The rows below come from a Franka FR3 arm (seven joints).
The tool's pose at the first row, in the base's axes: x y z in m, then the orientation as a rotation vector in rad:
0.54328, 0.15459, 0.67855, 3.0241, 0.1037, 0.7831
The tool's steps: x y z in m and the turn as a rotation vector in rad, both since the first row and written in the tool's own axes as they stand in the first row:
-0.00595, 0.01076, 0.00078, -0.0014, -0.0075, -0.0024
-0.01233, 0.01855, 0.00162, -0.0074, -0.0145, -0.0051
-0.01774, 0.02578, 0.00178, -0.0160, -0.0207, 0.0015
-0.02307, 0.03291, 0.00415, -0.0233, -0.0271, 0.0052
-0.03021, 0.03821, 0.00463, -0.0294, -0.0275, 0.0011
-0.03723, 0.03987, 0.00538, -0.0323, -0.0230, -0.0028
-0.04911, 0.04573, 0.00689, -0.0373, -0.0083, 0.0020
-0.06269, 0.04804, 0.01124, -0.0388, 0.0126, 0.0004
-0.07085, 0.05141, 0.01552, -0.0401, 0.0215, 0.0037
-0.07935, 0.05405, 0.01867, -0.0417, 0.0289, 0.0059
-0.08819, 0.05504, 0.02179, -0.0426, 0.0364, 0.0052
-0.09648, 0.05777, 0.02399, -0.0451, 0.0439, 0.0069
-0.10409, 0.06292, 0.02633, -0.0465, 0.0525, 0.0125
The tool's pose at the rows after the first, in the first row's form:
0.53912, 0.14345, 0.67533, 3.0248, 0.1066, 0.7713
0.53443, 0.13524, 0.67176, 3.0208, 0.1080, 0.7593
0.53022, 0.12766, 0.66923, 3.0168, 0.0944, 0.7489
0.52715, 0.12019, 0.66481, 3.0132, 0.0858, 0.7381
0.52148, 0.11441, 0.66110, 3.0064, 0.0893, 0.7362
0.51582, 0.11228, 0.65710, 3.0010, 0.0940, 0.7422
0.50654, 0.10562, 0.65021, 2.9926, 0.0850, 0.7637
0.49694, 0.10240, 0.63991, 2.9833, 0.0870, 0.7947
0.49211, 0.09848, 0.63232, 2.9797, 0.0817, 0.8081
0.48638, 0.09527, 0.62554, 2.9760, 0.0779, 0.8190
0.48024, 0.09369, 0.61856, 2.9722, 0.0786, 0.8300
0.47424, 0.09040, 0.61271, 2.9674, 0.0752, 0.8408
0.46905, 0.08475, 0.60714, 2.9643, 0.0664, 0.8538

